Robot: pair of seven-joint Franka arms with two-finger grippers.
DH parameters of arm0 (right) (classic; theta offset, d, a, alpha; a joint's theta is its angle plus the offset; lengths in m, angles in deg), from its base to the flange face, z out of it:
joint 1: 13.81 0.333 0 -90
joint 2: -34.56 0 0 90
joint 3: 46.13 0.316 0.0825 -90
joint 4: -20.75 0 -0.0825 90
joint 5: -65.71 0.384 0 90
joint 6: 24.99 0 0.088 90
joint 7: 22.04 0.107 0 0
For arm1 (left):
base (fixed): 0 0 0 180
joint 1: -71.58 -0.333 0 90
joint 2: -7.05 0 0 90
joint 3: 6.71 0.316 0.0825 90
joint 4: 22.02 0 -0.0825 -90
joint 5: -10.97 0.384 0 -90
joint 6: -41.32 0 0.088 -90
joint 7: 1.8 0.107 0 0
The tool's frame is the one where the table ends.
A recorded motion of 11 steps. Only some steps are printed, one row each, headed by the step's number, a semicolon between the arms.
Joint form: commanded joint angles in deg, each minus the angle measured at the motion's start. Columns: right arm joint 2, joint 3, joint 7, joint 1, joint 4, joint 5, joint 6; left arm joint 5, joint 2, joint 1, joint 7, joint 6, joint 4, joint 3.
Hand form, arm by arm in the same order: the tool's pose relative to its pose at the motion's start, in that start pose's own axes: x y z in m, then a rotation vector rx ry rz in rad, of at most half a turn. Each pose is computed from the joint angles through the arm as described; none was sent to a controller.
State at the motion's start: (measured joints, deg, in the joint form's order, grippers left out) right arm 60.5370 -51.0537 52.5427 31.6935 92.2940 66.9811 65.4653; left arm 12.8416 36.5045 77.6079 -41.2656 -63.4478 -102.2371 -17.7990
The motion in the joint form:
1: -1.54 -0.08 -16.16 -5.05 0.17 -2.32 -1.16; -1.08 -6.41 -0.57 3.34 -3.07 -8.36 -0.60
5: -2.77 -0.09 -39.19 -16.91 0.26 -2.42 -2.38; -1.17 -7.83 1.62 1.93 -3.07 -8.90 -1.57
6: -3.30 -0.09 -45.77 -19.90 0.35 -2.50 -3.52; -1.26 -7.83 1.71 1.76 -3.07 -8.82 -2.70
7: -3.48 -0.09 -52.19 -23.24 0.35 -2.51 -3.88; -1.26 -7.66 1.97 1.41 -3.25 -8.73 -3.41
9: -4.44 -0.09 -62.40 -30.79 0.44 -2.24 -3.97; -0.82 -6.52 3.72 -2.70 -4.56 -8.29 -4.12
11: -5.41 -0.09 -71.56 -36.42 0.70 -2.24 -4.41; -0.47 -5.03 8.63 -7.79 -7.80 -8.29 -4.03
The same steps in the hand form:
1: 0.0596 0.0279 -0.0131 -0.0108 0.0260 -0.1925; -0.0274 -0.0109 -0.0092 -0.0131 0.0130 0.0618
5: 0.1812 0.0955 -0.0191 -0.0084 -0.0024 -0.3879; -0.0548 0.0141 -0.0191 -0.0207 0.0228 0.0923
6: 0.2080 0.1186 -0.0207 -0.0145 -0.0178 -0.4506; -0.0633 0.0235 -0.0198 -0.0275 0.0191 0.1092
7: 0.2381 0.1427 -0.0199 -0.0118 -0.0282 -0.5047; -0.0695 0.0314 -0.0189 -0.0319 0.0175 0.1192
9: 0.2996 0.2040 -0.0236 0.0122 -0.0351 -0.5516; -0.0832 0.0539 -0.0108 -0.0389 0.0229 0.0904
11: 0.3386 0.2561 -0.0263 0.0255 -0.0402 -0.6132; -0.1178 0.0971 0.0051 -0.0563 0.0395 0.0854

